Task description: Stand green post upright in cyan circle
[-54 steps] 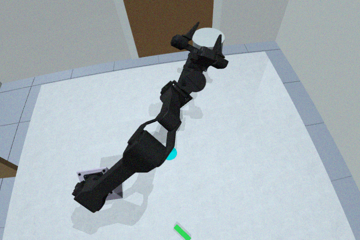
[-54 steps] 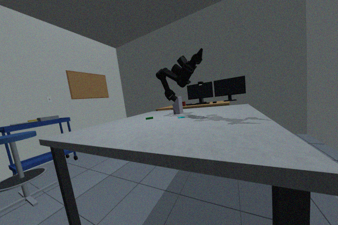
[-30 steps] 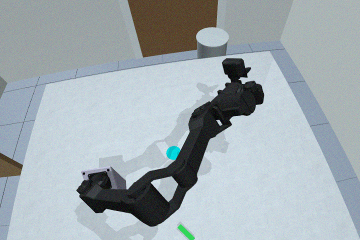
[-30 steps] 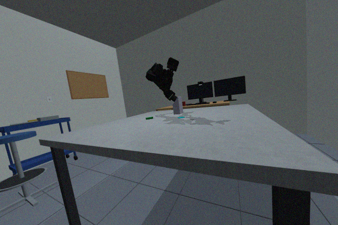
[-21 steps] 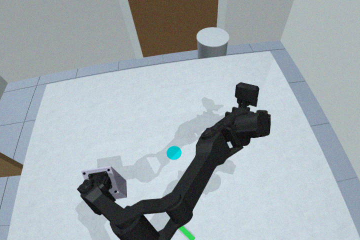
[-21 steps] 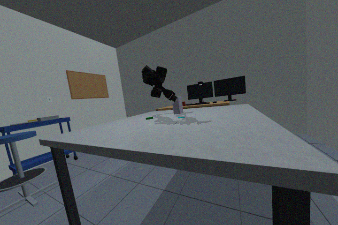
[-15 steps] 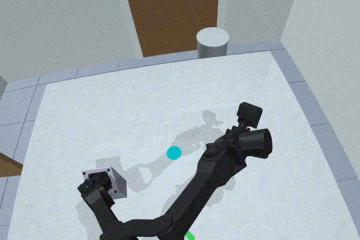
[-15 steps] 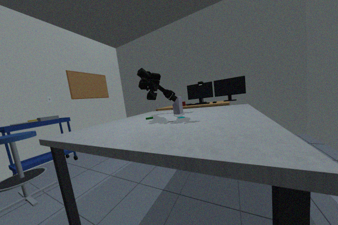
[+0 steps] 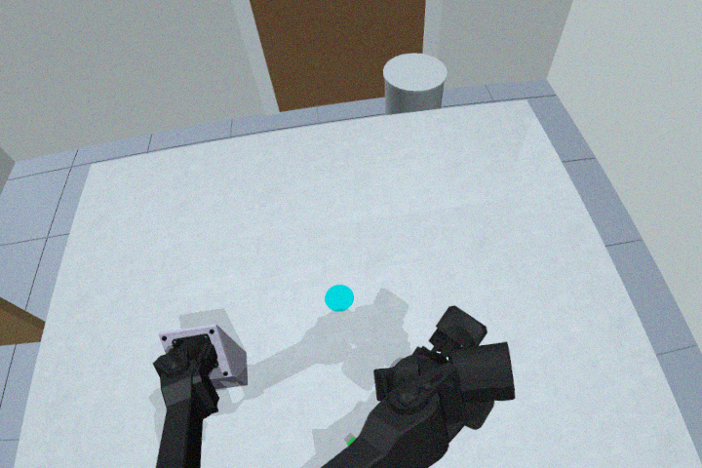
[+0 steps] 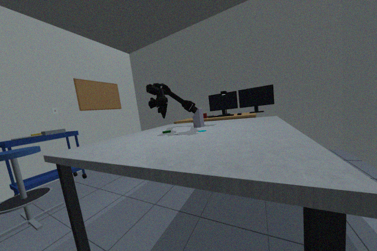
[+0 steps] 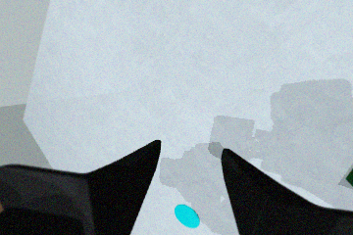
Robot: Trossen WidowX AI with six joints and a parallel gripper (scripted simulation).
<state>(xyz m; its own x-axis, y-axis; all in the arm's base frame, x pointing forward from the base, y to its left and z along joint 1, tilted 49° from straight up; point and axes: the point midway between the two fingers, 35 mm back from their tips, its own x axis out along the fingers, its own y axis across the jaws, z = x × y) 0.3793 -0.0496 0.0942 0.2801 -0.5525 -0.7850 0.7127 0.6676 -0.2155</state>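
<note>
Now: gripper tip 140 mm past the green post, 130 mm above it and 100 mm to the left of it. Round my gripper tip: cyan circle 210 mm to the left, 140 mm behind, 130 mm below.
</note>
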